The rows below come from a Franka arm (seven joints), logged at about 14 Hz.
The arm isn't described. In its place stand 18 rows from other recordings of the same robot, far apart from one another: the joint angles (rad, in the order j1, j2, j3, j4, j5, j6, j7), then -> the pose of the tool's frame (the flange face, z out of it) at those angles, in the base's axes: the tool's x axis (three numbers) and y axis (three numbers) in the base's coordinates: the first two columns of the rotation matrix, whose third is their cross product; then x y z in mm.
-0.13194, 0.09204, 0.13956, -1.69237, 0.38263, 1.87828, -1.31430 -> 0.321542, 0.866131, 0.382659, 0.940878, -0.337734, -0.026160, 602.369, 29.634, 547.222
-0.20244, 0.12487, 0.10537, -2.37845, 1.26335, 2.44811, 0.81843 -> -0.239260, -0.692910, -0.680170, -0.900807, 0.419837, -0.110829, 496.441, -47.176, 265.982
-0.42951, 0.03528, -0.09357, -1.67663, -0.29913, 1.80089, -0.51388 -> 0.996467, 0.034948, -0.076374, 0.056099, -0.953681, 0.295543, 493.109, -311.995, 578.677
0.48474, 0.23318, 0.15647, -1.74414, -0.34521, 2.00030, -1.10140 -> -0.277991, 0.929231, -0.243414, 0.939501, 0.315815, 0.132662, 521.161, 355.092, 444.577
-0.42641, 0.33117, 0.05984, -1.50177, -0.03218, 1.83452, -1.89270 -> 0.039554, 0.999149, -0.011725, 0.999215, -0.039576, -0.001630, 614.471, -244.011, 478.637
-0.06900, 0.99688, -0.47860, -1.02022, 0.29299, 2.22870, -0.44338 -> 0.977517, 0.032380, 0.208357, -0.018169, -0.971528, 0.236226, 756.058, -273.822, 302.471
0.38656, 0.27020, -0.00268, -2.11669, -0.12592, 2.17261, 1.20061 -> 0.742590, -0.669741, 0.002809, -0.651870, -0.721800, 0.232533, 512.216, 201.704, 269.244
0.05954, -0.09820, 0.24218, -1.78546, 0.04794, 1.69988, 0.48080 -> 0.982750, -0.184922, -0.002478, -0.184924, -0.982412, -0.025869, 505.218, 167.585, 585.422
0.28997, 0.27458, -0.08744, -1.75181, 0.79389, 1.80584, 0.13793 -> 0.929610, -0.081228, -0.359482, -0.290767, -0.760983, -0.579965, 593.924, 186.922, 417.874
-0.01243, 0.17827, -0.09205, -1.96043, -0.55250, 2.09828, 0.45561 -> 0.966044, -0.236238, 0.104646, -0.257687, -0.851302, 0.457037, 587.094, -85.202, 388.787
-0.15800, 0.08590, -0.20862, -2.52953, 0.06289, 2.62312, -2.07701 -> -0.085901, 0.996275, 0.007502, 0.996198, 0.085780, 0.015189, 430.748, -168.286, 244.683
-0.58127, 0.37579, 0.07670, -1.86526, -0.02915, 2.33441, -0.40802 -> 0.992650, -0.082168, 0.088851, -0.085355, -0.995815, 0.032678, 560.640, -313.822, 325.098
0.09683, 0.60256, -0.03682, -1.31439, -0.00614, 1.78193, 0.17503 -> 0.985670, -0.110323, -0.127607, -0.104749, -0.993260, 0.049617, 707.470, 47.484, 376.269
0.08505, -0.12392, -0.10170, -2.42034, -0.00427, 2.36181, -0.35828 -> 0.939022, 0.337866, 0.063909, 0.337685, -0.941156, 0.013939, 479.576, -8.036, 362.340
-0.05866, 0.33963, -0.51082, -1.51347, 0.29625, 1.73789, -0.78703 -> 0.984280, 0.172791, 0.036549, 0.176231, -0.974509, -0.138832, 578.601, -290.201, 483.066
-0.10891, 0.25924, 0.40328, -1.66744, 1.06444, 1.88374, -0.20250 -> 0.993037, 0.116135, -0.019770, 0.034835, -0.449786, -0.892457, 604.081, 225.462, 504.826
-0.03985, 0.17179, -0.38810, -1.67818, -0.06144, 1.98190, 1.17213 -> -0.005948, -0.985623, 0.168855, -0.996577, -0.008080, -0.082270, 574.419, -249.598, 517.096
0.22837, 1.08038, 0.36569, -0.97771, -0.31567, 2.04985, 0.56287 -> 0.999622, -0.019515, 0.019377, -0.018436, -0.998349, -0.054395, 715.445, 329.755, 220.023
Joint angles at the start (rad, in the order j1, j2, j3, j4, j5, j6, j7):
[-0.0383, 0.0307, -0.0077, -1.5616, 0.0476, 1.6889, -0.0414]
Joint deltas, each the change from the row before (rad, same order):
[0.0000, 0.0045, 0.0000, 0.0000, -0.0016, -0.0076, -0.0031]
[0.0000, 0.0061, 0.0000, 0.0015, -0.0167, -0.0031, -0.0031]
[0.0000, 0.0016, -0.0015, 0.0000, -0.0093, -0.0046, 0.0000]
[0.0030, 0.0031, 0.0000, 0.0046, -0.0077, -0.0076, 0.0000]
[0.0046, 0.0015, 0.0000, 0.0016, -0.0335, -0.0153, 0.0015]
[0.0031, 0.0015, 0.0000, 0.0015, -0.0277, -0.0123, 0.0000]
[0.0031, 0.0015, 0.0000, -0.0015, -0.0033, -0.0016, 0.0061]
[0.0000, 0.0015, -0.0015, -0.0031, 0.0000, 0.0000, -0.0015]
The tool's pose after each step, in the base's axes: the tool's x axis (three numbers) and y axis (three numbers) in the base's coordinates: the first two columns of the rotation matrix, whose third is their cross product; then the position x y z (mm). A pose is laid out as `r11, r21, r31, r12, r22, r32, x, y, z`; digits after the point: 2 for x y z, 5 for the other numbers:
0.99625, -0.00642, 0.08623, -0.00281, -0.99912, -0.04190, 575.90, -21.98, 619.30
0.99695, -0.00139, 0.07797, 0.00058, -0.99968, -0.02528, 577.30, -23.64, 616.14
0.99745, -0.00180, 0.07138, -0.00065, -0.99987, -0.01622, 577.21, -25.37, 614.76
0.99789, 0.00206, 0.06494, 0.00263, -0.99996, -0.00879, 577.50, -24.38, 614.45
0.99881, 0.00796, 0.04821, 0.00681, -0.99969, 0.02387, 576.38, -25.00, 612.93
0.99932, 0.01260, 0.03460, 0.01082, -0.99864, 0.05096, 575.56, -25.99, 611.74
0.99950, 0.00973, 0.03018, 0.00809, -0.99852, 0.05386, 575.82, -24.55, 610.03
0.99963, 0.00972, 0.02550, 0.00834, -0.99852, 0.05380, 576.09, -25.40, 607.69

